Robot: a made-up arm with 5 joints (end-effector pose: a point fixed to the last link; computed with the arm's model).
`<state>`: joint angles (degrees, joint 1 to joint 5).
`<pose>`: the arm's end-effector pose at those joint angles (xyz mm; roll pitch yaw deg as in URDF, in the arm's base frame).
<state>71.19 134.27 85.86 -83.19 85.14</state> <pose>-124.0 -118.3 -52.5 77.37 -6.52 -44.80</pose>
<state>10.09 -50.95 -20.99 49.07 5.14</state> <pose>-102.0 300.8 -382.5 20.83 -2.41 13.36</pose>
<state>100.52 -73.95 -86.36 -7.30 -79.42</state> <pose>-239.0 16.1 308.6 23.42 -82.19 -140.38</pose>
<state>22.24 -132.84 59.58 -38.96 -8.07</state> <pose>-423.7 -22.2 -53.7 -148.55 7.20 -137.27</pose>
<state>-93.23 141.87 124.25 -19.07 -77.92</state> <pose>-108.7 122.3 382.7 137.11 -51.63 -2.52</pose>
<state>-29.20 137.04 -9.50 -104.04 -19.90</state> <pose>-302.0 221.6 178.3 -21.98 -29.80 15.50</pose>
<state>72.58 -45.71 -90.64 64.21 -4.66</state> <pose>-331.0 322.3 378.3 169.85 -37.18 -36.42</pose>
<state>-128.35 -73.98 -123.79 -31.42 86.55</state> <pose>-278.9 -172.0 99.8 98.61 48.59 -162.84</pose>
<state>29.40 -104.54 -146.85 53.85 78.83</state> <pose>-342.7 47.8 381.4 98.04 -23.47 9.15</pose>
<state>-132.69 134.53 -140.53 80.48 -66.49</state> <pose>250.3 -75.5 105.2 145.40 -26.96 -133.50</pose>
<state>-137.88 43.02 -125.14 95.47 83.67</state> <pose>-45.7 -469.9 118.0 -14.71 31.02 138.22</pose>
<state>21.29 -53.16 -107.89 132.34 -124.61</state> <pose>-351.5 301.9 92.0 -92.14 -1.49 -44.29</pose>
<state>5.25 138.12 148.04 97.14 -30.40</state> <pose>179.8 -368.0 90.4 51.80 41.27 170.30</pose>
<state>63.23 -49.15 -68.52 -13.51 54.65</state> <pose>-214.7 357.0 98.4 0.32 -38.15 85.90</pose>
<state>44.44 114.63 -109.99 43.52 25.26</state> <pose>236.2 191.8 294.2 -146.55 -6.39 121.73</pose>
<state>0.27 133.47 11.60 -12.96 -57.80</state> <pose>-203.7 94.6 406.3 -138.61 -57.80 -157.96</pose>
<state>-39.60 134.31 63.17 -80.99 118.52</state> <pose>-170.8 -115.5 340.1 -102.75 -41.27 29.00</pose>
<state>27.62 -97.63 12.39 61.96 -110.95</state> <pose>-358.3 201.4 -192.6 129.46 33.63 12.20</pose>
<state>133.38 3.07 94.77 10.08 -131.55</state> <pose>65.9 269.0 55.7 -38.42 56.11 99.41</pose>
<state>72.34 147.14 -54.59 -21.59 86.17</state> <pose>-151.6 -202.5 285.7 -7.52 -64.77 -126.39</pose>
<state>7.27 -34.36 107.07 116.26 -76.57</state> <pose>-114.2 -364.9 -257.3 -48.46 -45.66 28.65</pose>
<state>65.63 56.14 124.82 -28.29 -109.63</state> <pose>-10.5 -78.2 -157.7 -26.06 70.01 70.63</pose>
